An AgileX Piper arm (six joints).
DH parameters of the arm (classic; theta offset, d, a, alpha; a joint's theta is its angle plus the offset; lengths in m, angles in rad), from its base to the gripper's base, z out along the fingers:
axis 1: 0 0.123 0 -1.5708
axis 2: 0.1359 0 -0.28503 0
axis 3: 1.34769 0 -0.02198 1.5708
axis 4: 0 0.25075 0 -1.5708
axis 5: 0 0 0 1.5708
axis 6: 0 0.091 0 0
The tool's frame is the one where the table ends.
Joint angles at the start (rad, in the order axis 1, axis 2, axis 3, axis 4, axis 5, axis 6):
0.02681, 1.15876, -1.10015, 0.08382, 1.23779, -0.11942
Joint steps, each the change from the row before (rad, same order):
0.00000, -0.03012, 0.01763, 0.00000, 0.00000, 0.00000
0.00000, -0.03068, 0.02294, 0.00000, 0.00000, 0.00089
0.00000, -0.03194, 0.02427, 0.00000, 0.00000, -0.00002
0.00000, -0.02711, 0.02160, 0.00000, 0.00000, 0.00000
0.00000, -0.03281, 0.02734, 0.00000, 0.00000, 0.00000
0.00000, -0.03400, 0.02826, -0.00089, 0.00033, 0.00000
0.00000, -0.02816, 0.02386, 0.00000, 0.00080, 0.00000
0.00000, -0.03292, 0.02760, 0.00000, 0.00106, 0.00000
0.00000, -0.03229, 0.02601, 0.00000, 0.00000, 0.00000
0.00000, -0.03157, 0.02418, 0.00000, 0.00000, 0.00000
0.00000, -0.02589, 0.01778, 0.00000, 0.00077, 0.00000
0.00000, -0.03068, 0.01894, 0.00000, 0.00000, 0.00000
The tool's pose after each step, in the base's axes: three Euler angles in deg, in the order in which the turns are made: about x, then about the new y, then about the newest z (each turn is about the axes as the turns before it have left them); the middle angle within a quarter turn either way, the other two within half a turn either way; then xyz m. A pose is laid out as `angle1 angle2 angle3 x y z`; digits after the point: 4 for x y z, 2 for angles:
-174.53 21.29 171.30 0.1967 0.0125 0.3426
-174.50 21.73 171.31 0.1888 0.0123 0.3421
-174.47 22.17 171.26 0.1806 0.0120 0.3411
-174.45 22.48 171.23 0.1737 0.0119 0.3398
-174.43 22.79 171.20 0.1654 0.0116 0.3376
-174.46 23.10 171.17 0.1569 0.0113 0.3350
-174.44 23.30 171.14 0.1499 0.0111 0.3325
-174.42 23.54 171.11 0.1418 0.0109 0.3294
-174.40 23.90 171.07 0.1342 0.0107 0.3265
-174.37 24.32 171.03 0.1269 0.0105 0.3237
-174.34 24.74 170.98 0.1210 0.0104 0.3218
-174.29 25.41 170.90 0.1143 0.0102 0.3200

